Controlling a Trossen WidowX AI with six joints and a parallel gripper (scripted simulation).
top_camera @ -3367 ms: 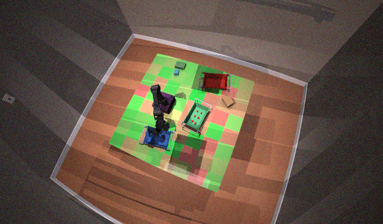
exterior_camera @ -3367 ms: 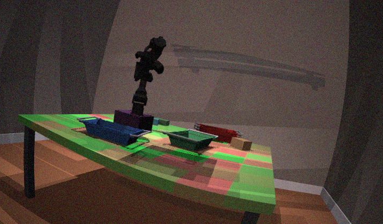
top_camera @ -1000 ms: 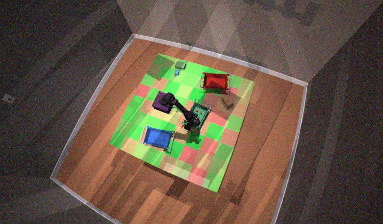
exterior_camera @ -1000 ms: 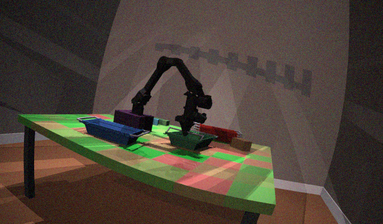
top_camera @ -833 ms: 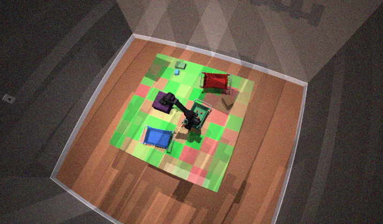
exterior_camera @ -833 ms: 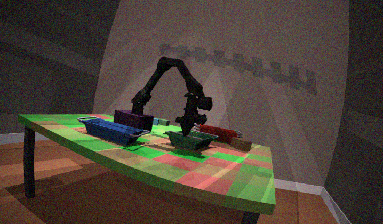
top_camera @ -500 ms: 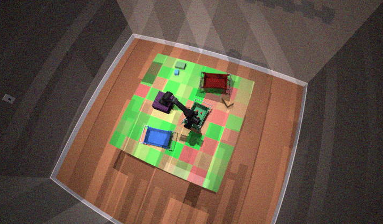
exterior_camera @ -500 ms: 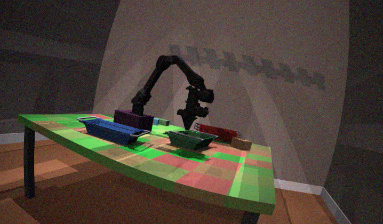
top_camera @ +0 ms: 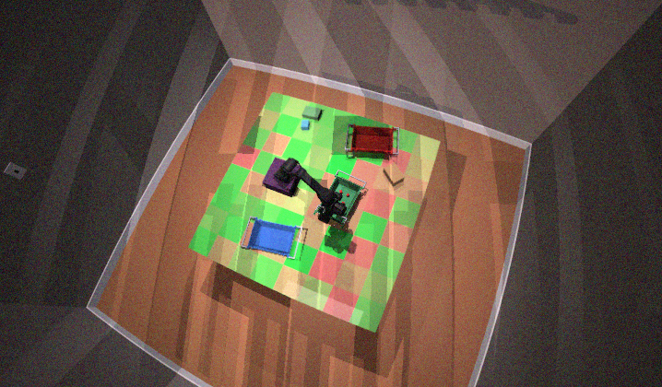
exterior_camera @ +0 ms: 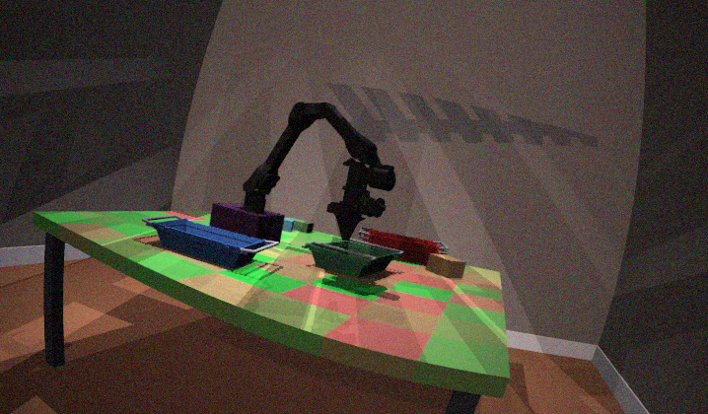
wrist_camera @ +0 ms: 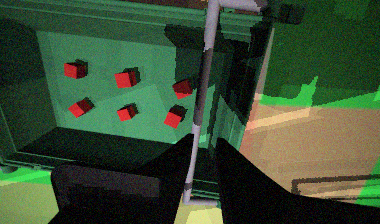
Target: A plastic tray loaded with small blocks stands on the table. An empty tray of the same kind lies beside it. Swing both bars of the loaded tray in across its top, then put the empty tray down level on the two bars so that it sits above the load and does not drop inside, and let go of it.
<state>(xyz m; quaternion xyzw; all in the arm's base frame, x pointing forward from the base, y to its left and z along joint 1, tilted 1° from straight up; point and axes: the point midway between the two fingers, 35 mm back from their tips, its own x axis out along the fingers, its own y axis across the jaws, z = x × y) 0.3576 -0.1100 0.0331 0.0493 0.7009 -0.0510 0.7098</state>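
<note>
My gripper tip is 290 mm past the blue tray, 260 mm to the left of it and 50 mm above it. Also, from my gripper tip: small blue block (410 mm behind, 550 mm to the left, 70 mm below); green block (400 mm behind, 660 mm to the left, 70 mm below); brown block (280 mm ahead, 370 mm to the left, 60 mm below).
</note>
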